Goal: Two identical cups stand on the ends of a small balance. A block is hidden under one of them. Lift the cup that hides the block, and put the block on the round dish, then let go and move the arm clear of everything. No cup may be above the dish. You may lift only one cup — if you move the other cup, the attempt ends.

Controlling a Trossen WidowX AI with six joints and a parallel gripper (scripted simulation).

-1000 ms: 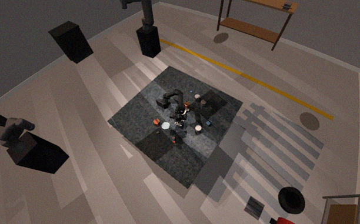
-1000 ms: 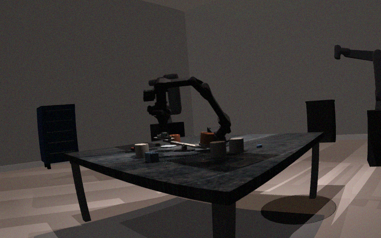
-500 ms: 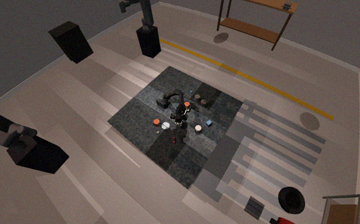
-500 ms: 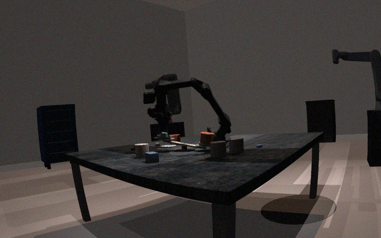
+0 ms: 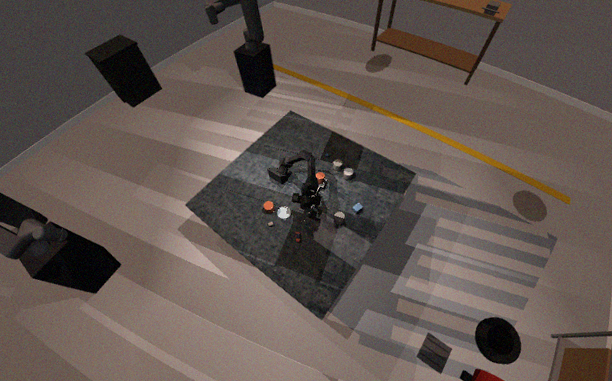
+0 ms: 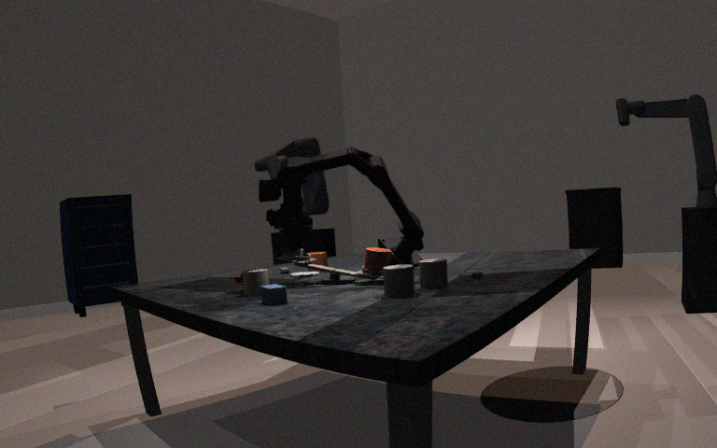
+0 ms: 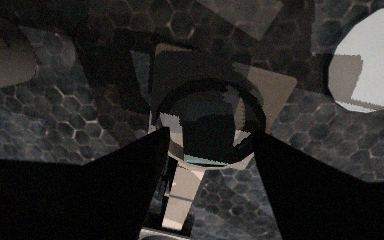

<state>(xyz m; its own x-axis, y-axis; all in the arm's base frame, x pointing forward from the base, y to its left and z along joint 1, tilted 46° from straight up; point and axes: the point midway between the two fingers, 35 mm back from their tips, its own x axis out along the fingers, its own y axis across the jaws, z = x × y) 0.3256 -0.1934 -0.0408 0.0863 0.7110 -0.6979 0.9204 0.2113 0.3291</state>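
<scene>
Now: gripper tip 140 mm past the white round dish, 100 mm to the left of it and 90 mm above it. The rest, counted from my gripper tip: balance 120 mm to the left, 60 mm below, 20 mm behind; then red piece 210 mm to the right, 80 mm below, 50 mm ahead; then blue disc 530 mm to the left, 130 mm behind, 90 mm below.
</scene>
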